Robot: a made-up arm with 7 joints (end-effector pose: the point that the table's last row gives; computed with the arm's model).
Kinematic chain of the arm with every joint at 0, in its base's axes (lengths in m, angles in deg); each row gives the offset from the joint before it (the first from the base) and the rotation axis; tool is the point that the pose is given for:
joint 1: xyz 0 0 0.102 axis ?
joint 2: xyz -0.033 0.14 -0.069 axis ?
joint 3: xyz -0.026 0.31 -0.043 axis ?
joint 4: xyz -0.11 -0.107 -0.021 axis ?
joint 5: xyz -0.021 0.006 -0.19 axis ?
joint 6: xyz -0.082 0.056 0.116 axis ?
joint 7: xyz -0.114 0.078 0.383 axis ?
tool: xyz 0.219 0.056 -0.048
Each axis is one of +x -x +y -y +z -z.
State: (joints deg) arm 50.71 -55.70 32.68 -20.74 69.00 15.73 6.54
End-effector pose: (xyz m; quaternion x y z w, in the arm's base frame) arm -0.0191 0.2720 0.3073 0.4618 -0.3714 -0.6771 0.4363
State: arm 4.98 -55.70 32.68 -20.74 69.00 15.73 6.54
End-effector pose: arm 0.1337 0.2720 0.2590 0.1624 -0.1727 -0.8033 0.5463
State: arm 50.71 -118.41 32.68 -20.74 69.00 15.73 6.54
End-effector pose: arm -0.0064 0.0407 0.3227 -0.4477 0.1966 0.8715 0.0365
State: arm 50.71 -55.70 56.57 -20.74 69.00 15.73 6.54
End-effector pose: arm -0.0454 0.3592 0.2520 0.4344 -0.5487 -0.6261 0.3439
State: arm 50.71 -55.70 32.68 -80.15 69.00 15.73 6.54
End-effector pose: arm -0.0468 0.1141 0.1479 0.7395 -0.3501 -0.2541 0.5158
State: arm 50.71 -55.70 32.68 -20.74 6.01 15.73 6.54
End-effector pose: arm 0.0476 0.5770 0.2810 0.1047 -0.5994 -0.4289 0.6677
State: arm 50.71 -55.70 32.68 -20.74 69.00 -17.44 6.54
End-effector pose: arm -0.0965 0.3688 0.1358 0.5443 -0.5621 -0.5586 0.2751
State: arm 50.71 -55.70 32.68 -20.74 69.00 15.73 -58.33
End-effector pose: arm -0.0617 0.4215 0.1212 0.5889 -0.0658 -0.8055 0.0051
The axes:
joint 1: -y
joint 2: +z
joint 3: -y
joint 4: -x
joint 5: -z
joint 6: -x
joint 7: +z

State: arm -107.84 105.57 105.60 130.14 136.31 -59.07 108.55
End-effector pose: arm 0.1636 0.4591 0.4655 -0.5220 -0.2388 -0.1194 0.8101
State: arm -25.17 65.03 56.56 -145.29 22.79 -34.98 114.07
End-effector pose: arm -0.1721 -0.0144 -0.4373 -0.8892 0.3230 0.1190 0.3013
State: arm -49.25 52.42 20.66 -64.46 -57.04 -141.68 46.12
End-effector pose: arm -0.3451 0.4552 -0.0737 -0.7838 -0.1341 0.1041 0.5974
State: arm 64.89 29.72 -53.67 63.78 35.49 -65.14 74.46
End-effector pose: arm -0.3963 0.5182 -0.1729 -0.3511 -0.2130 0.5983 0.6881
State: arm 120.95 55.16 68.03 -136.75 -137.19 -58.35 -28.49
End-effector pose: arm 0.1153 0.1004 0.1175 0.4903 -0.2696 -0.5421 0.6269
